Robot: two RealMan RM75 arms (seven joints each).
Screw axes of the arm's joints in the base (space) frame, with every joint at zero. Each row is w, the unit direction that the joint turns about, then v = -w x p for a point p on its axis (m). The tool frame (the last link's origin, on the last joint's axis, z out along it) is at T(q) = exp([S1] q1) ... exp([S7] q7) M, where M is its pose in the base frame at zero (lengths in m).
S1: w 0 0 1 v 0 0 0
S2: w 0 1 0 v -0.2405 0 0
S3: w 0 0 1 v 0 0 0
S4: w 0 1 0 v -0.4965 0 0
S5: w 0 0 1 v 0 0 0
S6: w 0 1 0 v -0.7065 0 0
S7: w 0 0 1 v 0 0 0
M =
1 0 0 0
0 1 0 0
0 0 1 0.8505
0 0 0 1
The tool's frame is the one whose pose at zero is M.
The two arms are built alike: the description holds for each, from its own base.
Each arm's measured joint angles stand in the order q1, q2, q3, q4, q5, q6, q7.
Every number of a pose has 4 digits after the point.
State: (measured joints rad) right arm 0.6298 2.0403 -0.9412 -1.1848 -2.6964 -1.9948 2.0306; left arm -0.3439 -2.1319 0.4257 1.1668 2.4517 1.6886 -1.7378
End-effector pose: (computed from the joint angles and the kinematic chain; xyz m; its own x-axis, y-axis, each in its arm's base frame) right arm 0.2434 0.3137 0.0585 0.7273 -0.5745 0.3754 -0.5808 -0.8067 -0.1093; left arm -0.3412 0.2691 0.0816 0.6701 0.6800 0.2976 0.7390 -0.5733 -0.3539
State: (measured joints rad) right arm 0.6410 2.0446 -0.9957 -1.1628 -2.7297 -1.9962 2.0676; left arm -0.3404 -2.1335 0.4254 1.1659 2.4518 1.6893 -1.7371
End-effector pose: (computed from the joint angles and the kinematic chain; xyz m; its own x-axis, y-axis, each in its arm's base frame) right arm 0.2433 0.3119 0.0507 0.6899 -0.5739 0.4412 -0.5937 -0.7973 -0.1088; left arm -0.3419 0.2677 0.0807 0.6672 0.6826 0.2982 0.7417 -0.5714 -0.3513
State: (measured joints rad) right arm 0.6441 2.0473 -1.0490 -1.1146 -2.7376 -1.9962 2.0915; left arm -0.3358 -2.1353 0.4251 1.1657 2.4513 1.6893 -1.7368
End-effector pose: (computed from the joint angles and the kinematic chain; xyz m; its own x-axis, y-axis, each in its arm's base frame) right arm 0.2464 0.3061 0.0396 0.6575 -0.5675 0.4956 -0.6161 -0.7836 -0.0800; left arm -0.3428 0.2660 0.0800 0.6636 0.6856 0.2995 0.7449 -0.5682 -0.3497
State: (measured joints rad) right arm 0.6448 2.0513 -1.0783 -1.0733 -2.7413 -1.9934 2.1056; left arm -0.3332 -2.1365 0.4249 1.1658 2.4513 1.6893 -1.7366
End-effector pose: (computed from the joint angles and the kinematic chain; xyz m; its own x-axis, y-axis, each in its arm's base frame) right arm 0.2500 0.3009 0.0312 0.6336 -0.5659 0.5275 -0.6378 -0.7680 -0.0579; left arm -0.3433 0.2650 0.0795 0.6616 0.6873 0.3000 0.7466 -0.5665 -0.3488
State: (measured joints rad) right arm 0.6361 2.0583 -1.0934 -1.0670 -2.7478 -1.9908 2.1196; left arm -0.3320 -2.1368 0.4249 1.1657 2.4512 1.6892 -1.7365
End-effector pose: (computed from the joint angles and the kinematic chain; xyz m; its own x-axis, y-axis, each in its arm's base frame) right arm 0.2526 0.2969 0.0270 0.6167 -0.5716 0.5413 -0.6508 -0.7570 -0.0580; left arm -0.3436 0.2646 0.0794 0.6607 0.6880 0.3002 0.7474 -0.5656 -0.3485
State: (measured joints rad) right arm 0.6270 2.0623 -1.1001 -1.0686 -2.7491 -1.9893 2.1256; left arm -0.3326 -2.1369 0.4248 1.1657 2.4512 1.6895 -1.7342
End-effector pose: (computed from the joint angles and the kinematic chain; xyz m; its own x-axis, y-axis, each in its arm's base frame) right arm 0.2544 0.2942 0.0251 0.6093 -0.5760 0.5449 -0.6575 -0.7512 -0.0588; left arm -0.3434 0.2648 0.0793 0.6627 0.6864 0.2995 0.7456 -0.5677 -0.3489
